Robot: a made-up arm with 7 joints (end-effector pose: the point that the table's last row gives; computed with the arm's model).
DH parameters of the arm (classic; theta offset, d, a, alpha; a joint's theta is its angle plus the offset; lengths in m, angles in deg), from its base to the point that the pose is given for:
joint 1: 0 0.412 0 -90
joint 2: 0 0 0 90
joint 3: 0 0.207 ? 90
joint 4: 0 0 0.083 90
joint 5: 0 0.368 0 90
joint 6: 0 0 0.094 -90
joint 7: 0 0.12 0 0
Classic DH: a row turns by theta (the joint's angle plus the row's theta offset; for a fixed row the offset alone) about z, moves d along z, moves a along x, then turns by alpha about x.
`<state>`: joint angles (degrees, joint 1 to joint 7).
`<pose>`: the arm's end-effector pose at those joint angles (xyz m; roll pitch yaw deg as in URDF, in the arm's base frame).
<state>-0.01 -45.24 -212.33 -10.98 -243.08 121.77 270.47</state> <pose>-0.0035 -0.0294 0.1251 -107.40 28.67 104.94</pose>
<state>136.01 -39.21 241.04 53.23 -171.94 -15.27 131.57</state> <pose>0.3282 0.2151 0.2144 -159.73 -34.01 40.12</pose>
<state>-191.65 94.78 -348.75 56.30 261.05 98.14 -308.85</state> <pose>0.0030 0.0285 -0.1156 123.76 71.57 -147.98</pose>
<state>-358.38 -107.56 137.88 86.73 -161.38 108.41 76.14</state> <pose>-0.2879 0.3708 -0.0435 78.23 59.29 -101.28</pose>
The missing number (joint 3, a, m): 0.083
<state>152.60 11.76 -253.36 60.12 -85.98 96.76 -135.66</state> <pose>-0.2315 -0.4697 0.4635 -102.18 15.69 68.23</pose>
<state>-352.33 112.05 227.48 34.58 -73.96 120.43 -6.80</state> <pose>0.0627 -0.1434 0.7560 74.78 -53.17 178.09</pose>
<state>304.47 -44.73 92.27 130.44 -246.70 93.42 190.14</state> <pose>-0.0130 0.6165 0.7497 117.86 15.53 -115.26</pose>
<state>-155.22 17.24 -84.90 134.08 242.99 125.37 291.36</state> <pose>-0.1652 0.2076 0.9969 84.10 8.34 76.38</pose>
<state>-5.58 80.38 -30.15 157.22 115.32 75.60 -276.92</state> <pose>0.7212 -0.0779 0.3526 166.32 82.61 -134.18</pose>
